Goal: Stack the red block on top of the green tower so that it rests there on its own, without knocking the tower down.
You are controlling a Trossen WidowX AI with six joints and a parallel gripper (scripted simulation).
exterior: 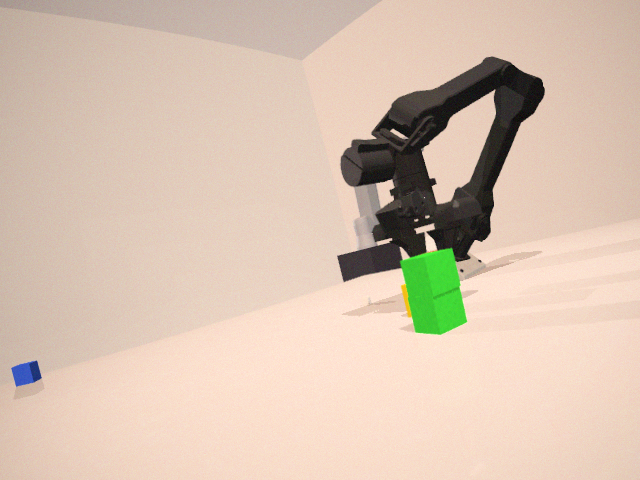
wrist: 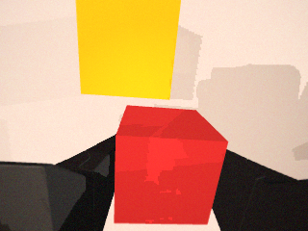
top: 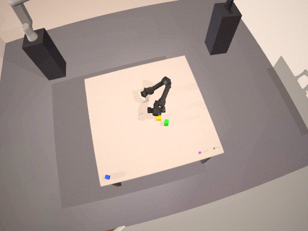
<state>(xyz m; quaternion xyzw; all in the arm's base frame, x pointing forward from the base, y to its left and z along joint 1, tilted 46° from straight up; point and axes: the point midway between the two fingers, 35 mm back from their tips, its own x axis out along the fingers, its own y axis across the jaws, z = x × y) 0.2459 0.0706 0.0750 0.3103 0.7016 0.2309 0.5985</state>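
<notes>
Right now my gripper tip is 50 mm short of the yellow block, 20 mm above it and 10 mm to the right of it. Round my gripper tip: small purple piece: 510 mm ahead, 350 mm to the left, 30 mm below; red block: 10 mm above; blue block: 610 mm to the right, 570 mm ahead, 20 mm below.
</notes>
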